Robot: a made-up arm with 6 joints.
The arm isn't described. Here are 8 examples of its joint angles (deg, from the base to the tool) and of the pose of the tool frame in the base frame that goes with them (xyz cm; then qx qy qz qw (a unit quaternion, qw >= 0)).
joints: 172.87 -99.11 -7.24 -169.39 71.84 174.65
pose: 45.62 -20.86 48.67 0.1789 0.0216 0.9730 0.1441
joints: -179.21 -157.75 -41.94 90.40 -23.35 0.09
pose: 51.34 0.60 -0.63 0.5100 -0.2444 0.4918 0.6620
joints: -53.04 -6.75 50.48 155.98 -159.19 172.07
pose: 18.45 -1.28 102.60 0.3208 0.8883 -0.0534 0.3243
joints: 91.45 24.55 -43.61 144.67 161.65 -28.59
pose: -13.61 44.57 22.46 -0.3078 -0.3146 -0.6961 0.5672
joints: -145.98 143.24 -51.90 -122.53 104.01 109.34
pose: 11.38 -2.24 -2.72 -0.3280 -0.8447 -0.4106 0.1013
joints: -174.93 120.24 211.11 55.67 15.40 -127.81
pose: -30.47 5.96 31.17 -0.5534 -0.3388 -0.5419 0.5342
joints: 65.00 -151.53 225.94 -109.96 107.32 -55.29
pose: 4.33 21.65 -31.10 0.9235 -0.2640 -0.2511 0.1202
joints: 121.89 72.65 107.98 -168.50 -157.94 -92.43
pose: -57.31 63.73 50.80 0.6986 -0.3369 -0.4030 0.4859
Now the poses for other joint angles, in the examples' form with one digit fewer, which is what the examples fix.
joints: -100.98 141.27 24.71 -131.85 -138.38 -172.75
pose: 9.7 -3.8 -58.6 -0.027 -0.270 -0.504 0.820
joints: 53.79 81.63 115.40 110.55 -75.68 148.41
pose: 41.2 65.4 56.6 0.889 -0.335 0.129 0.284
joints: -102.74 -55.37 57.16 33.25 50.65 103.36
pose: 1.9 66.5 78.4 0.533 0.090 0.439 0.718
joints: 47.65 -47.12 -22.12 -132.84 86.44 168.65
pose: -2.9 12.2 55.5 -0.309 0.337 -0.018 0.889
